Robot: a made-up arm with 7 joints. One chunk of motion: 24 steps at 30 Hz.
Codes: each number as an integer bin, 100 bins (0 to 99) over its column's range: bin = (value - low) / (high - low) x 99, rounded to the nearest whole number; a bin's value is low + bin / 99 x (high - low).
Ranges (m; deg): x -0.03..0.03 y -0.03..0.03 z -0.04..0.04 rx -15..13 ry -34..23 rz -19..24
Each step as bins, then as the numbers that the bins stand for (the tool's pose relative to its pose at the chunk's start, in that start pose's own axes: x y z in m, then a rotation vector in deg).
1 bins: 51 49 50 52 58 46
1 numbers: 0.0009 -0.0003 0.0004 -0.29 -0.61 0.98
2 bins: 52 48 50 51 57 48
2 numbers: 0.0015 -0.0009 0.0004 -0.58 -1.18 1.85
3 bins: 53 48 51 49 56 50
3 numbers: 0.0021 -0.0009 0.0012 -1.14 -1.76 2.72
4 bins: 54 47 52 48 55 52
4 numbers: 0.0027 -0.0015 0.0020 -1.42 -2.33 3.59
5 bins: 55 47 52 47 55 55
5 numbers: 0.0033 -0.0015 0.0020 -1.71 -2.33 4.89
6 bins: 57 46 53 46 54 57
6 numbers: 0.0045 -0.0021 0.0028 -1.99 -2.91 5.76
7 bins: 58 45 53 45 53 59
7 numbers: 0.0052 -0.0027 0.0028 -2.27 -3.48 6.63
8 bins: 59 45 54 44 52 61
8 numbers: 0.0058 -0.0027 0.0036 -2.56 -4.06 7.49
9 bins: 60 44 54 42 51 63
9 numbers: 0.0064 -0.0033 0.0036 -3.12 -4.64 8.36
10 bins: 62 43 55 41 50 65
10 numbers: 0.0076 -0.0039 0.0044 -3.40 -5.21 9.23
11 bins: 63 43 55 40 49 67
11 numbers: 0.0082 -0.0039 0.0044 -3.69 -5.79 10.10
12 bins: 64 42 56 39 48 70
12 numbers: 0.0088 -0.0045 0.0053 -3.97 -6.36 11.40
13 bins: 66 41 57 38 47 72
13 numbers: 0.0100 -0.0052 0.0061 -4.25 -6.94 12.27
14 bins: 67 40 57 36 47 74
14 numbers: 0.0106 -0.0058 0.0061 -4.82 -6.94 13.14
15 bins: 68 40 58 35 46 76
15 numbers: 0.0112 -0.0058 0.0069 -5.10 -7.52 14.01
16 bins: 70 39 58 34 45 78
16 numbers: 0.0124 -0.0064 0.0069 -5.38 -8.09 14.88
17 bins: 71 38 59 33 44 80
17 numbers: 0.0130 -0.0070 0.0077 -5.67 -8.67 15.75
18 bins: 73 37 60 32 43 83
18 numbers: 0.0142 -0.0076 0.0085 -5.95 -9.24 17.05
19 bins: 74 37 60 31 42 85
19 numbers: 0.0148 -0.0076 0.0085 -6.23 -9.82 17.92
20 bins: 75 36 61 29 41 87
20 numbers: 0.0155 -0.0082 0.0093 -6.80 -10.39 18.79
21 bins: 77 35 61 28 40 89
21 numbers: 0.0167 -0.0088 0.0093 -7.08 -10.97 19.66
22 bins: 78 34 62 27 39 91
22 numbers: 0.0173 -0.0094 0.0101 -7.36 -11.55 20.53
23 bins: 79 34 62 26 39 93
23 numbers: 0.0179 -0.0094 0.0101 -7.65 -11.55 21.39
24 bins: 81 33 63 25 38 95
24 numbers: 0.0191 -0.0100 0.0109 -7.93 -12.12 22.26
